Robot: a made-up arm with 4 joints.
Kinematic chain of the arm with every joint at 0, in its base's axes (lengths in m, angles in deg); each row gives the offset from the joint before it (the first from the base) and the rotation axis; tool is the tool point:
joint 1: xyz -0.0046 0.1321 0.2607 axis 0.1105 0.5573 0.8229
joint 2: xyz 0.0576 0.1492 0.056 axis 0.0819 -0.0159 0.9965
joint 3: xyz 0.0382 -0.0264 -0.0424 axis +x
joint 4: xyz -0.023 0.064 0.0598 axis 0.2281 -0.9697 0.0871
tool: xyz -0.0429 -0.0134 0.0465
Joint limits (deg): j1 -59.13..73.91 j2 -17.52..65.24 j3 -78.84..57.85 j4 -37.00..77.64
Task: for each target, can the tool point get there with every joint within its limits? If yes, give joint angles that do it. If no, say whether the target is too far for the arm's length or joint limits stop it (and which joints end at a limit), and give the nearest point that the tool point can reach.
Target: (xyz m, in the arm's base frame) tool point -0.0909 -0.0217 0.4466
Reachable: no: joint limits stop it (at a limit: joint 1, joint 3, joint 4) | nearest point 0.0281 0.1463 0.4247 | short by 0.207 m
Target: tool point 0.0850 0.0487 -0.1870
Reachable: no: too far | nearest point 0.0733 0.2388 0.2448 | short by 0.472 m
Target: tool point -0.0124 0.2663 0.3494
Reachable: yes | joints 7.78 58.43 -16.51 19.19
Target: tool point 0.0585 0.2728 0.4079
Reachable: yes | joints -25.61 38.47 7.04 -24.77
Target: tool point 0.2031 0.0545 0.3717
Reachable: no: joint limits stop it (at a limit: joint 2, joint 3) | nearest point 0.1146 0.1593 0.4159 | short by 0.144 m
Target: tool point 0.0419 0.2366 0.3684
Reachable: yes | joints 1.69 55.33 20.69 21.30
